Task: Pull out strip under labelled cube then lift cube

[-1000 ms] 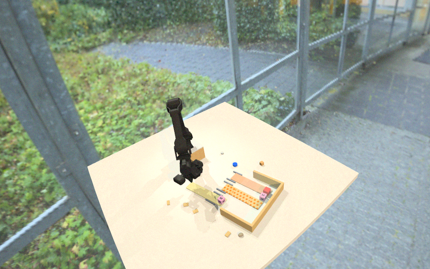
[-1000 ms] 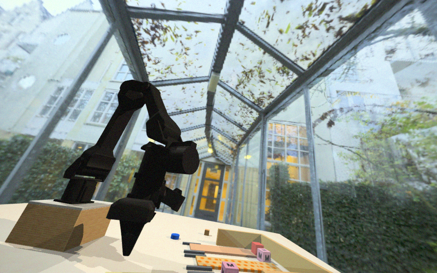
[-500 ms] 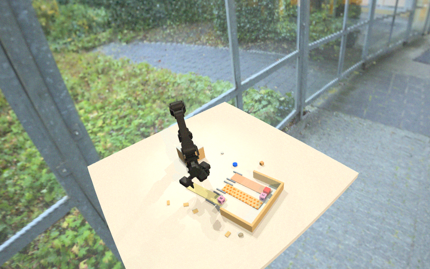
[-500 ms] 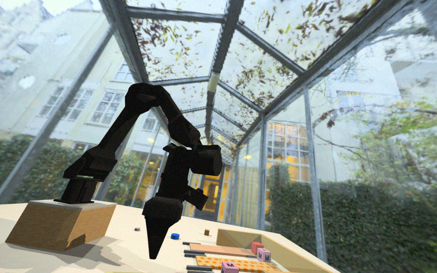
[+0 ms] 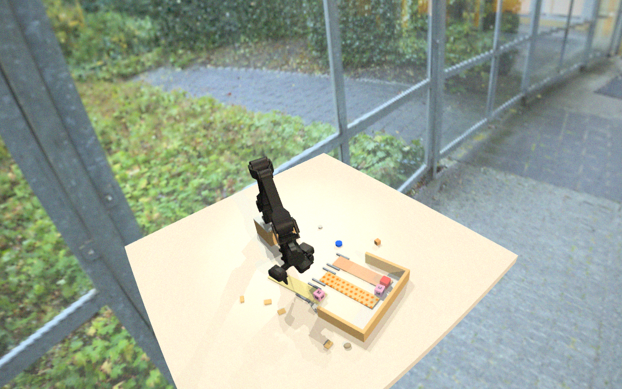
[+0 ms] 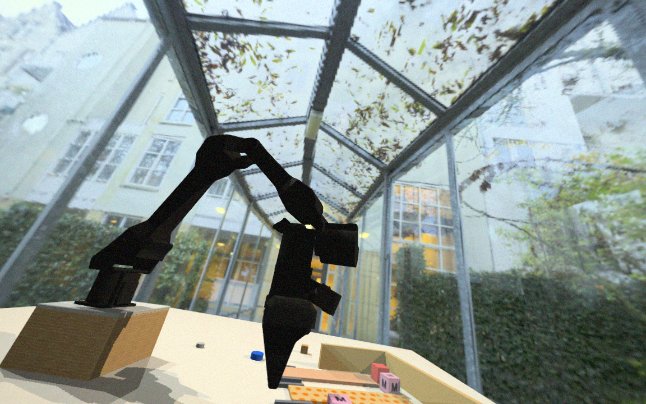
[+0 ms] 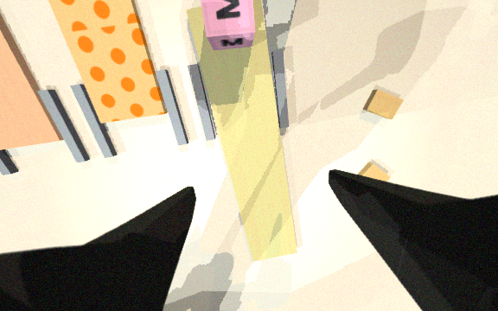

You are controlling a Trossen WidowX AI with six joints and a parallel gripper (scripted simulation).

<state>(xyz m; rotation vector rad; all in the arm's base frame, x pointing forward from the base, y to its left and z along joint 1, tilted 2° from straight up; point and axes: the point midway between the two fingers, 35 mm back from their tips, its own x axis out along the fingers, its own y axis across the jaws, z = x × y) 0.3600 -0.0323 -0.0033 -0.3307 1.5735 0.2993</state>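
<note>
Now: the yellow-green strip 60 mm below my gripper tip. Round my gripper tip: blue disc: 250 mm to the left, 130 mm behind, 50 mm below.
</note>
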